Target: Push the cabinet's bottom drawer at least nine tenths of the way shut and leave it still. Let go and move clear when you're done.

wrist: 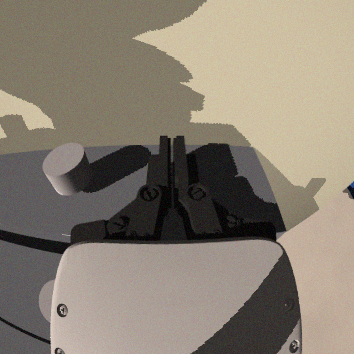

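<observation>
The cabinet's bottom drawer [30,195] shows in the wrist view as a grey front panel across the left and middle. Its round pale knob [66,168] sticks out left of the fingers. A narrow dark gap runs between this panel and the grey panel beside it at the lower left; the two look nearly level. My gripper [171,151] is shut and empty. Its fingers lie over the right part of the drawer front, with the tips near the panel's far edge. Whether they touch it I cannot tell. The gripper's body hides part of the cabinet.
Another grey cabinet panel [20,280] shows at the lower left, with a second pale knob [46,300] partly hidden behind the gripper body. Beyond the drawer lies a cream surface [285,75] with broad shadows. A small blue object [351,191] shows at the right edge.
</observation>
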